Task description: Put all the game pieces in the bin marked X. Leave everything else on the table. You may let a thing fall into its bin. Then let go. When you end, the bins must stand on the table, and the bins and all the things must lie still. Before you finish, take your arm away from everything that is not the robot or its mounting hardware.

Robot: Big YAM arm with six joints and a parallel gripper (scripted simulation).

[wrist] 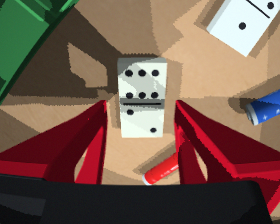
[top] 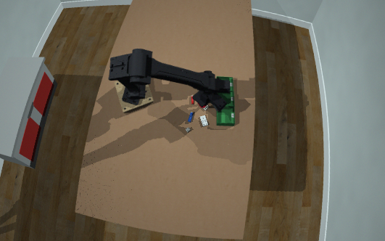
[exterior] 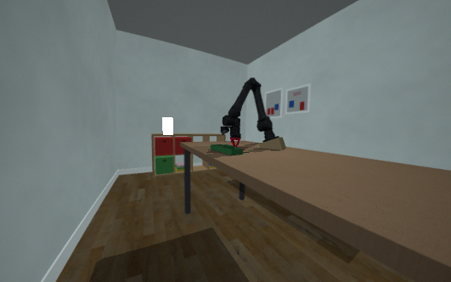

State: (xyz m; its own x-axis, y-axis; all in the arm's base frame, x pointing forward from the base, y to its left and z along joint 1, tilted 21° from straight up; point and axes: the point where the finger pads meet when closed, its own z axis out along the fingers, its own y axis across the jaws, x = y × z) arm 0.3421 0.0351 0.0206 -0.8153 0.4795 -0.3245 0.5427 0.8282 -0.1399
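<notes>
Now: the small red piece 6 cm behind my hand, 2 cm to the left of it and 2 cm below it. The rest, counted from my hand: green bin 10 cm ahead, 4 cm to the left; white domino-like piece 2 cm ahead, 8 cm to the right, 2 cm below; blue cylinder 5 cm behind, 8 cm to the right, 1 cm below.
</notes>
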